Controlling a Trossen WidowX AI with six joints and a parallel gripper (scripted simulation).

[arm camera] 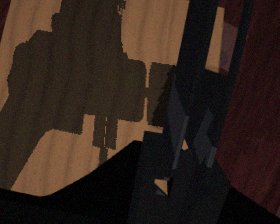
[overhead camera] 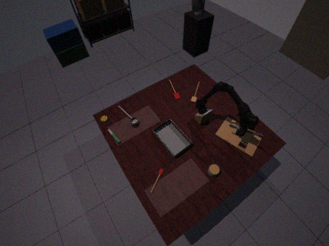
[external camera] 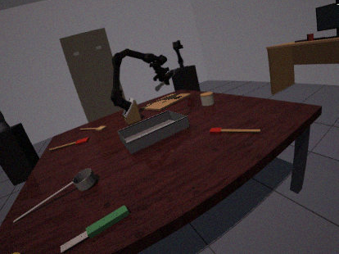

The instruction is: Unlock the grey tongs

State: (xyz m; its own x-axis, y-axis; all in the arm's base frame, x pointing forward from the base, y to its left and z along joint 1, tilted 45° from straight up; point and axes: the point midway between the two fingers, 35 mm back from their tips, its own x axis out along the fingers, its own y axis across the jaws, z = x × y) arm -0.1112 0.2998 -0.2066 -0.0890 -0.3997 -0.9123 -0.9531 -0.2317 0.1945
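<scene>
The wooden board is 4 cm behind my gripper tip, 4 cm to the right of it and 13 cm below it. The rest, counted from my gripper tip: grey roasting tin (47 cm ahead, 35 cm to the right, 11 cm below); round tub (37 cm ahead, 7 cm to the left, 10 cm below); green-handled knife (89 cm ahead, 69 cm to the right, 13 cm below).
</scene>
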